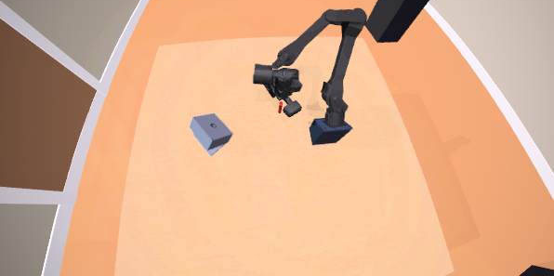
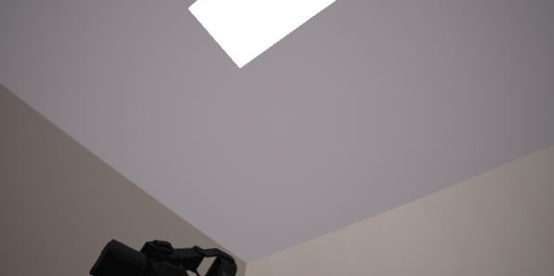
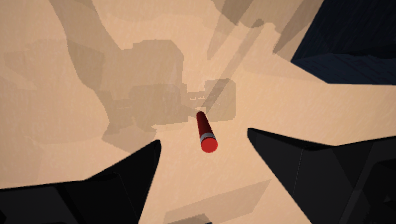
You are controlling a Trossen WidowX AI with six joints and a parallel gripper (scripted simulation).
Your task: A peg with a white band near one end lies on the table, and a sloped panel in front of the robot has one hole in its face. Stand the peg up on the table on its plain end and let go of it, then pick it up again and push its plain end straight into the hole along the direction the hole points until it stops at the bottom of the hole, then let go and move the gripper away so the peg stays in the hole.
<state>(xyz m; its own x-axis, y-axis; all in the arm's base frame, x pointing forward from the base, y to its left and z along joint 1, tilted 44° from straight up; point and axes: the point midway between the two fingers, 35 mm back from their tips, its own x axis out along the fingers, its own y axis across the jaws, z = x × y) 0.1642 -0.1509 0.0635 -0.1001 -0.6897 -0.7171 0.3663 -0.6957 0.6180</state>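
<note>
Right now my gripper tip is right at the red peg. The rest, counted from my gripper tip: grey-blue sloped panel (290 mm ahead, 60 mm to the left, 10 mm below).
</note>
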